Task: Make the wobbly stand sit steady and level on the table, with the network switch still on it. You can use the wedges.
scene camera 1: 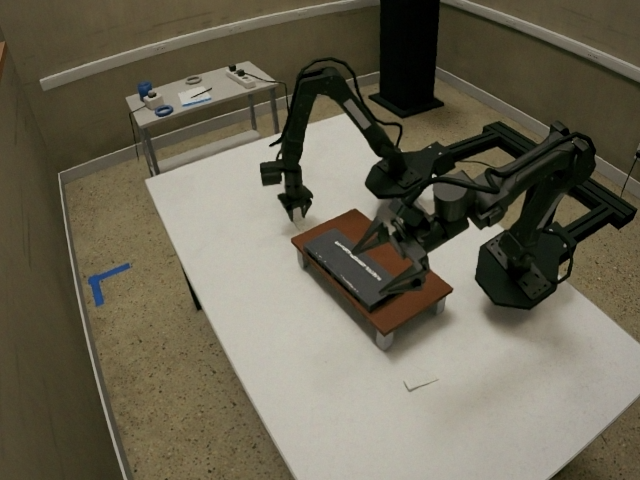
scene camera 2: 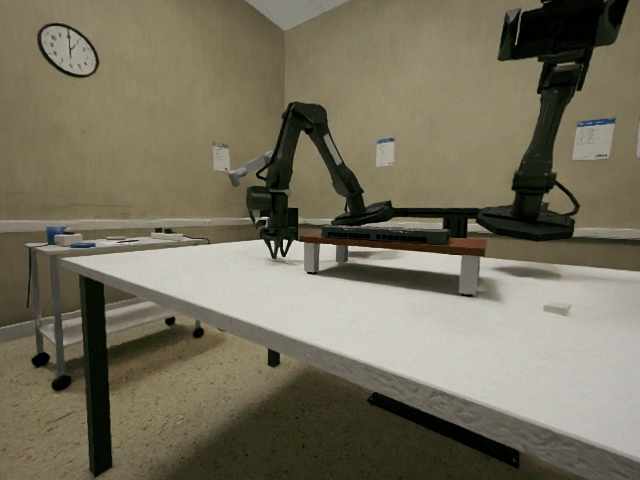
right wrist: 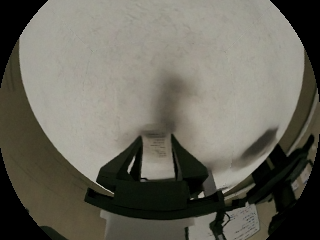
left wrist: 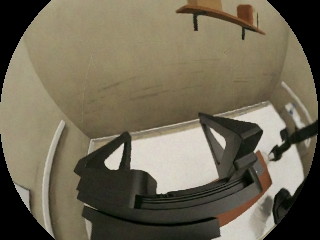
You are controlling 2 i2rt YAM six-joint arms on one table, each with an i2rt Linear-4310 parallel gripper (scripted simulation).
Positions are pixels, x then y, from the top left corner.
Labels:
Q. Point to a stand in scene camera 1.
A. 405,306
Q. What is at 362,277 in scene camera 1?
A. A dark network switch.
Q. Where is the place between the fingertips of my right gripper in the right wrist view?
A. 156,138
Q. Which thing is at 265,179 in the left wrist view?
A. A stand.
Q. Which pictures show my left gripper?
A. Scene camera 1, scene camera 2 and the left wrist view only.

